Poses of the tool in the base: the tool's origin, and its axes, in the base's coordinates. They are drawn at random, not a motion.
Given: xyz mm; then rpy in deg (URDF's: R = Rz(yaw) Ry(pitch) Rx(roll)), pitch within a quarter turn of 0, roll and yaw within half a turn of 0.
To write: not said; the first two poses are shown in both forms.
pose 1, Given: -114.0 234.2 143.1 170.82 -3.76 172.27
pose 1, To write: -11.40 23.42 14.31 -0.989 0.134 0.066 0.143 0.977 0.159
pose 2, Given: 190.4 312.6 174.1 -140.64 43.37 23.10
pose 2, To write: 19.04 31.26 17.41 0.669 0.285 -0.687 -0.097 -0.882 -0.461
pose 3, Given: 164.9 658.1 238.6 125.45 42.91 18.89
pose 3, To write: 16.49 65.81 23.86 0.693 0.237 -0.681 0.713 -0.369 0.597
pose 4, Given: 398.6 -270.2 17.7 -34.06 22.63 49.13
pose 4, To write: 39.86 -27.02 1.77 0.604 0.698 -0.385 -0.767 0.379 -0.517
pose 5, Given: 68.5 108.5 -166.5 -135.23 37.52 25.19
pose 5, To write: 6.85 10.85 -16.65 0.718 0.338 -0.609 -0.086 -0.825 -0.559
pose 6, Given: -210.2 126.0 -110.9 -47.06 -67.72 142.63
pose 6, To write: -21.02 12.60 -11.09 -0.301 0.230 0.925 -0.952 -0.130 -0.278
